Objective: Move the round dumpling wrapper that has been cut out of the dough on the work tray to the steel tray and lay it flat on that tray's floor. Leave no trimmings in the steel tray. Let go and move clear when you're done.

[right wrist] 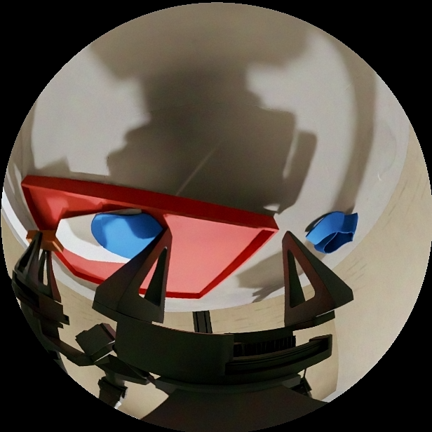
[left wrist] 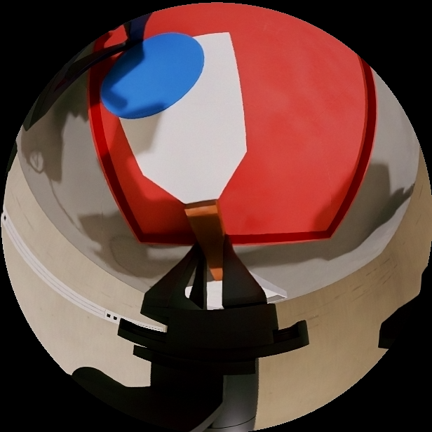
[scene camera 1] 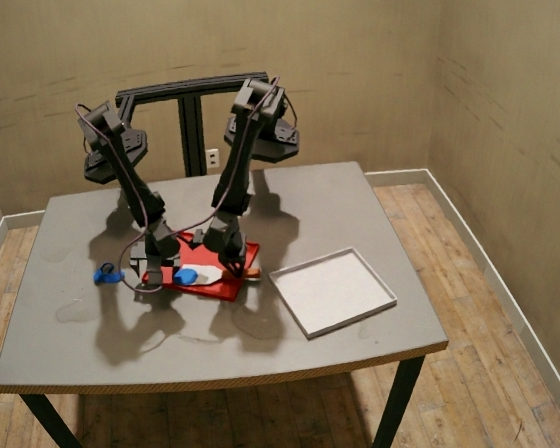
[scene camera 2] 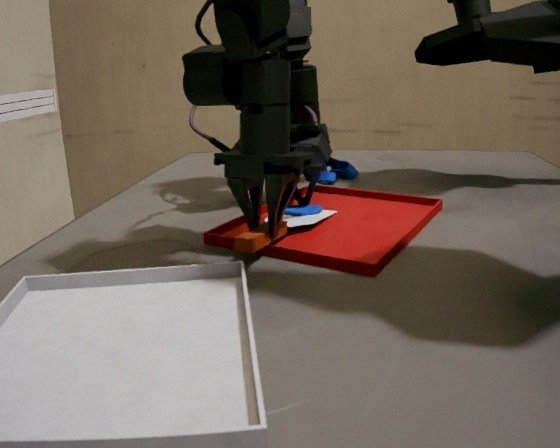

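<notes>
The blue round wrapper [scene camera 1: 185, 276] [scene camera 2: 305, 209] [left wrist: 160, 75] [right wrist: 125, 235] lies on the far end of a white spatula blade [scene camera 1: 212, 274] [scene camera 2: 310, 218] [left wrist: 200, 130], partly overhanging one edge, over the red work tray [scene camera 2: 360, 220] [left wrist: 300, 150] [right wrist: 195, 240]. My left gripper [scene camera 2: 264, 231] [left wrist: 214, 240] is shut on the spatula's orange handle [scene camera 2: 247, 241] [left wrist: 205, 220], near the work tray's wall. My right gripper [right wrist: 228, 234] is open and empty, above the end of the work tray by the wrapper. The steel tray [scene camera 1: 330, 295] [scene camera 2: 125, 350] holds no dough or trimmings.
Crumpled blue trimmings [scene camera 1: 109, 276] [scene camera 2: 345, 169] [right wrist: 334, 232] lie on the grey table [scene camera 1: 300, 200], left of the work tray in scene camera 1. The steel tray stands right of the work tray there, with low walls. Both arms reach close together over the work tray.
</notes>
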